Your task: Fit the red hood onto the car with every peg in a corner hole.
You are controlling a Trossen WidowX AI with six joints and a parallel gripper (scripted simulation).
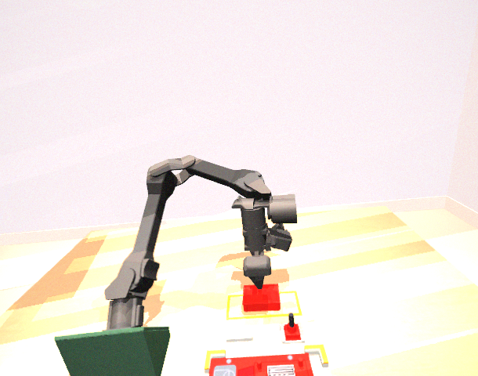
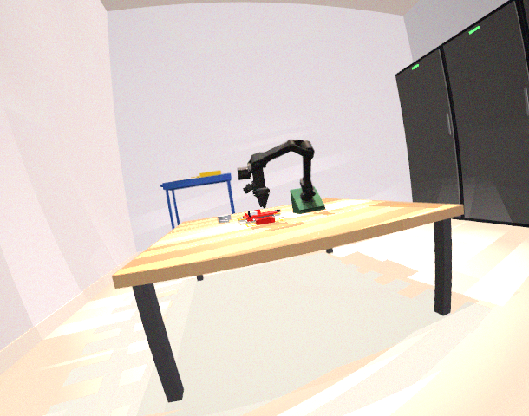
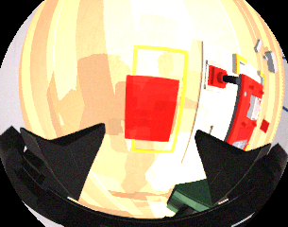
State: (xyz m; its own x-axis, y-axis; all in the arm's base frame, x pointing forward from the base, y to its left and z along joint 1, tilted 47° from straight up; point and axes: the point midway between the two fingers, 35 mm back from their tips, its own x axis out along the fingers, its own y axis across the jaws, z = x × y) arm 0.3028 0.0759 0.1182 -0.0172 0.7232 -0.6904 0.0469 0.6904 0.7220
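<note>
The red hood lies 60 mm below my gripper tip.
</note>
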